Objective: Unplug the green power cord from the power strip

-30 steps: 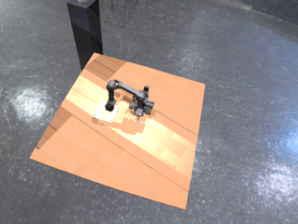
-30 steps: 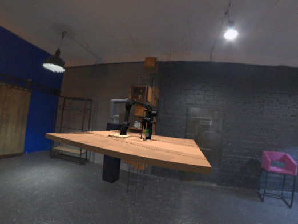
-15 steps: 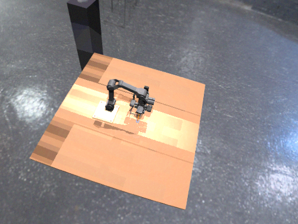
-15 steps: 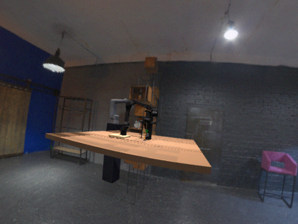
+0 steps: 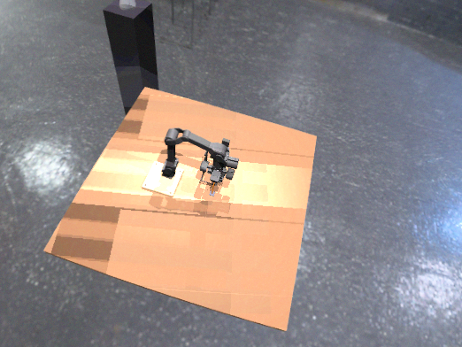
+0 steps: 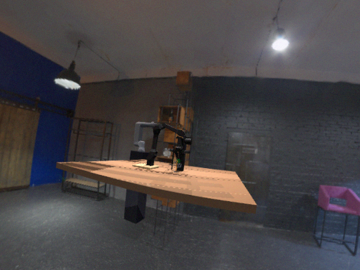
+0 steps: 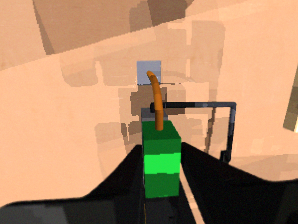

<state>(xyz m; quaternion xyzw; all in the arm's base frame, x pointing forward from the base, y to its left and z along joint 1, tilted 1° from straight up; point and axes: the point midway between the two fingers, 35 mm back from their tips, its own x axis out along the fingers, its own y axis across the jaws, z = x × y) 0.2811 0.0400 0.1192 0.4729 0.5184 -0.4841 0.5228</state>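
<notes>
The green plug lies 1 cm behind my gripper tip and 3 cm to the left of it.
</notes>
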